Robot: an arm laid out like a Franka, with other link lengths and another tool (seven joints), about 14 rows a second.
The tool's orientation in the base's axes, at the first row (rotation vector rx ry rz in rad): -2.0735 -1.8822 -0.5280
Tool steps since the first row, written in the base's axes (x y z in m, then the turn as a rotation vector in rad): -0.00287 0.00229 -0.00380 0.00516 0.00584 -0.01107; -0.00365 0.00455 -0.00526 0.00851 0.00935 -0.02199; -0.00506 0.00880 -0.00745 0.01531 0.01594 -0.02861; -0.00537 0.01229 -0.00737 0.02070 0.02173 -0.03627; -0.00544 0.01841 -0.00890 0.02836 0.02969 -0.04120; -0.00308 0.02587 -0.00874 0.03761 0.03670 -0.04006; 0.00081 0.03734 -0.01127 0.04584 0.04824 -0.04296; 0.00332 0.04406 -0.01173 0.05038 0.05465 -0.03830; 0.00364 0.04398 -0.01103 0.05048 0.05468 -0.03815; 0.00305 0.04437 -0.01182 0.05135 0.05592 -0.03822; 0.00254 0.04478 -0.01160 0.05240 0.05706 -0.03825; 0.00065 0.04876 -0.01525 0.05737 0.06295 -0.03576; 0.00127 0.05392 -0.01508 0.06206 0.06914 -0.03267
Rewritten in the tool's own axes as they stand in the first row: 0.00008 -0.00321 0.00420 0.00056 0.00419 0.01286; 0.00136 -0.00426 0.00646 -0.00101 0.00683 0.02441; 0.00403 -0.00617 0.01021 0.00236 0.01270 0.03376; 0.00714 -0.00684 0.01168 0.00445 0.01723 0.04358; 0.01187 -0.00759 0.01579 0.00988 0.02387 0.05211; 0.01875 -0.00601 0.01917 0.01735 0.03238 0.05493; 0.02809 -0.00341 0.02686 0.02692 0.03927 0.06330; 0.03404 -0.00162 0.03047 0.03508 0.04326 0.06236; 0.03431 -0.00127 0.02984 0.03519 0.04336 0.06225; 0.03425 -0.00192 0.03067 0.03632 0.04410 0.06293; 0.03468 -0.00247 0.03062 0.03740 0.04502 0.06355; 0.03640 -0.00487 0.03552 0.04415 0.04943 0.06434; 0.04111 -0.00478 0.03773 0.05142 0.05354 0.06472
